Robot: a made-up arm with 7 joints.
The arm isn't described. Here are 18 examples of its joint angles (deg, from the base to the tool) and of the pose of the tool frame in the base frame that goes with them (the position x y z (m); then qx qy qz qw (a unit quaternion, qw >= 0)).
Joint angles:
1: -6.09 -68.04 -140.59 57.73 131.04 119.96 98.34
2: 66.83 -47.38 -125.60 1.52 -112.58 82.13 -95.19
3: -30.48 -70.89 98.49 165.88 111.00 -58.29 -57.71
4: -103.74 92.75 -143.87 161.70 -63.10 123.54 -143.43
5: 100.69 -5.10 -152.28 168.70 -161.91 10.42 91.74
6: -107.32 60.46 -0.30 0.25 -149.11 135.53 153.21
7: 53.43 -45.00 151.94 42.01 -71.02 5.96 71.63
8: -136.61 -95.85 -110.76 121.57 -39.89 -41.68 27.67
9: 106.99 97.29 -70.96 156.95 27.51 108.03 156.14
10: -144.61 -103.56 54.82 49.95 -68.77 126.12 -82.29
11: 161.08 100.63 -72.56 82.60 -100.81 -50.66 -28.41
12: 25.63 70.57 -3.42 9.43 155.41 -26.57 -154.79
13: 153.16 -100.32 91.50 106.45 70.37 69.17 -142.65
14: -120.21 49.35 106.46 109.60 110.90 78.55 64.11
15: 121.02 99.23 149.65 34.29 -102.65 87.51 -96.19
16: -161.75 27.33 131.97 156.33 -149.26 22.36 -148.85
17: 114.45 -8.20 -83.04 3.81 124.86 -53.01 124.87
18: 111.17 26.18 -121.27 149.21 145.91 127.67 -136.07
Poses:
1: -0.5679 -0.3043 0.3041 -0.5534 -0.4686 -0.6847 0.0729
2: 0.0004 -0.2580 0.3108 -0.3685 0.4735 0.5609 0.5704
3: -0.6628 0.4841 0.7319 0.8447 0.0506 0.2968 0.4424
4: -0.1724 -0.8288 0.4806 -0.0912 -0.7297 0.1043 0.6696
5: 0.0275 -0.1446 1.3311 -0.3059 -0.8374 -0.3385 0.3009
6: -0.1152 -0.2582 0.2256 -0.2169 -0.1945 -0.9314 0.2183
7: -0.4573 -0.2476 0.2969 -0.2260 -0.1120 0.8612 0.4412
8: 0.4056 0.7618 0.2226 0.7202 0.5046 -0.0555 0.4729
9: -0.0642 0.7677 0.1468 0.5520 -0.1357 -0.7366 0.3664
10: 0.4698 0.0085 0.6258 0.2238 -0.5531 0.6459 0.4763
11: -0.3114 0.4981 0.0761 0.5631 0.2674 -0.7631 0.1707
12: 0.1178 0.0170 0.2101 -0.5377 0.5900 -0.4593 0.3896
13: 0.3925 -0.7437 0.1954 -0.2074 0.5816 -0.2705 0.7387
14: 0.1185 -0.5812 1.0007 -0.5852 -0.7755 -0.2229 0.0808
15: -0.3865 0.0197 0.5948 -0.3970 0.4658 -0.6868 0.3920
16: -0.3152 -0.2594 1.2507 0.7382 -0.6034 0.2954 0.0607
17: 0.1296 -0.0123 0.4922 -0.5766 0.4125 0.3590 0.6071
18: -0.0697 0.3688 1.1586 0.0657 -0.3138 0.9252 0.2030
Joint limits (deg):
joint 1: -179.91..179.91
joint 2: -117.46..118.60
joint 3: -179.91..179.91
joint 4: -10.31..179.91
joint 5: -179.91..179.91
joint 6: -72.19..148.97
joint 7: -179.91..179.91
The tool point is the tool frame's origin. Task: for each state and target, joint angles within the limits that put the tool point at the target. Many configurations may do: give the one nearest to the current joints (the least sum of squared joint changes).
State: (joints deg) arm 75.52 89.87 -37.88 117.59 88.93 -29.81 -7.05
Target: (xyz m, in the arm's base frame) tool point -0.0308 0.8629 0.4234
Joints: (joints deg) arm 102.38 73.91 -34.23 141.87 85.81 -20.78 -7.55
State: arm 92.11 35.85 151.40 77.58 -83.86 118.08 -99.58
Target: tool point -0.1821 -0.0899 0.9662
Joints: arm 94.21 38.40 173.42 70.25 -79.97 120.15 -99.95
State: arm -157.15 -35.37 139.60 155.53 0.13 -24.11 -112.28
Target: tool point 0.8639 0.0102 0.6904
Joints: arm -162.58 -53.20 142.86 123.69 -0.03 -26.18 -112.63
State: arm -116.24 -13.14 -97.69 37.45 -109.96 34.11 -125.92
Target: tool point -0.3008 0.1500 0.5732
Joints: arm -123.76 -25.21 -69.27 29.18 -109.19 25.61 -125.78
